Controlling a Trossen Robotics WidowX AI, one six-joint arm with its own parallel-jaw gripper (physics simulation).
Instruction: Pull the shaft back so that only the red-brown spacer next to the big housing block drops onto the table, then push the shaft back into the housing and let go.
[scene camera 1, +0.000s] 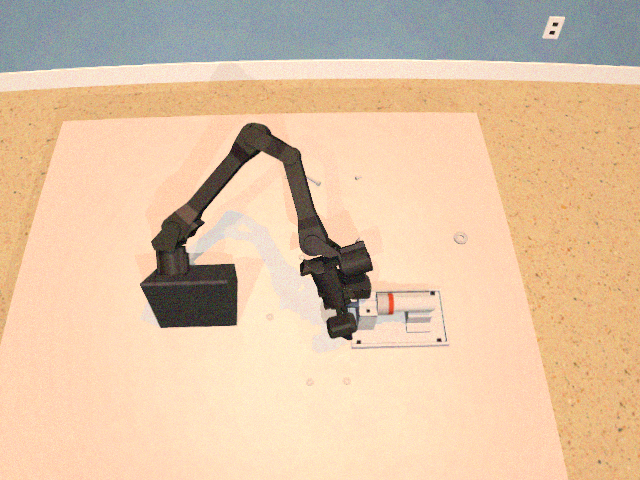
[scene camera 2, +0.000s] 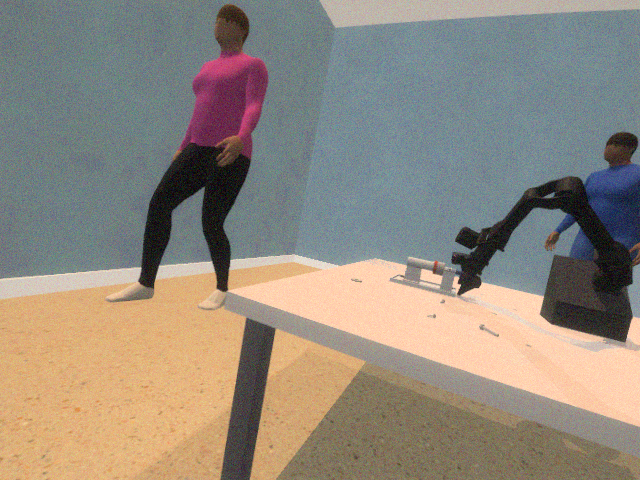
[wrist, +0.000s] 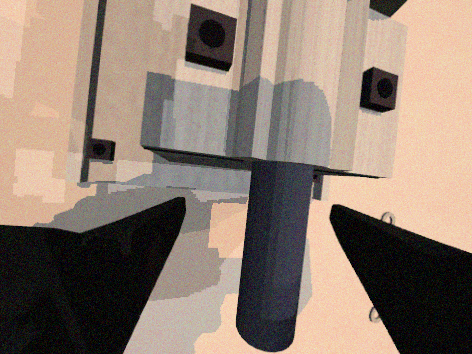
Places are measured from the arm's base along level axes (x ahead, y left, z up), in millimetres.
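Pixels of known places: gripper, fingertip midpoint: (scene camera 2: 458, 289); arm's base, link origin: (scene camera 1: 172, 273) (scene camera 2: 605, 284).
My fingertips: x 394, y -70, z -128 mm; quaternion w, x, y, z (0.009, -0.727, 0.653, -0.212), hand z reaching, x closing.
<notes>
For each thing: its top centre in the pictures, then the offset to it from my fingertips. "spot": a spot on its surface instead.
- dark blue shaft, surface spot: (wrist: 275, 250) spot: 4 mm ahead, 25 mm left, 69 mm up
- pale end block, surface spot: (scene camera 1: 368, 317) spot: 42 mm ahead, 8 mm right, 56 mm up
- orange-red ring, top centre: (scene camera 1: 391, 298) (scene camera 2: 436, 261) 93 mm ahead, 22 mm left, 87 mm up
- pale ring, top centre: (scene camera 1: 383, 299) 77 mm ahead, 22 mm left, 87 mm up
- washer, top centre: (scene camera 1: 461, 237) (scene camera 2: 356, 279) 314 mm ahead, 253 mm left, 12 mm down
- bolt, top centre: (scene camera 2: 490, 325) (scene camera 1: 313, 177) 71 mm back, 450 mm left, 0 mm up
- small screw, top centre: (scene camera 1: 358, 175) 56 mm ahead, 460 mm left, 4 mm down
The dark blue shaft (wrist: 275, 250) sticks out of the pale end block (scene camera 1: 368, 317) (scene camera 2: 447, 280) (wrist: 200, 110) in the wrist view. My gripper (scene camera 1: 347, 326) (scene camera 2: 467, 286) (wrist: 257, 207) is open, with one finger on each side of the shaft and a gap to both. An orange-red ring (scene camera 1: 390, 303) (scene camera 2: 435, 267), the one red-toned ring visible, sits in line between a pale ring (scene camera 1: 382, 303) and the long pale cylinder (scene camera 1: 417, 302) (scene camera 2: 419, 262). The assembly stands on a pale base plate (scene camera 1: 392, 339). The arm hides part of the shaft in scene camera 1.
A washer (scene camera 1: 460, 238) (scene camera 2: 356, 280) lies beyond the plate. Small rings (scene camera 1: 309, 382) (scene camera 1: 346, 381) lie on its other side. A bolt (scene camera 1: 314, 180) (scene camera 2: 488, 330) and a small screw (scene camera 1: 357, 178) also lie on the table. Two people stand beyond the table in scene camera 2.
</notes>
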